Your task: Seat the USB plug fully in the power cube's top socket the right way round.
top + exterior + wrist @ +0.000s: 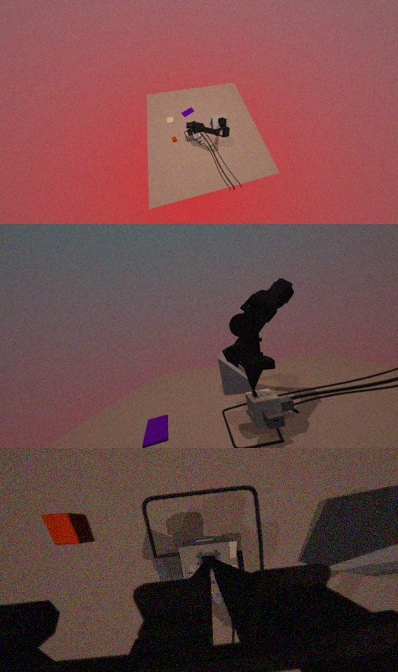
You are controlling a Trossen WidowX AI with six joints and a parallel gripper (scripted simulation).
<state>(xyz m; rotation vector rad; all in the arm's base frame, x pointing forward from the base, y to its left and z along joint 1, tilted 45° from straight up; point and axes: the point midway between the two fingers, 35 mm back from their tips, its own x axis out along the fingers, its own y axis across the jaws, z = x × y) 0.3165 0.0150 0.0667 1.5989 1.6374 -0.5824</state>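
Right now my gripper tip is 2 cm above the dark USB plug. From my gripper tip the other things lie so: cream block 24 cm ahead, 27 cm to the right, 10 cm below; then purple flat tile 1 cm ahead, 33 cm to the right, 10 cm below.
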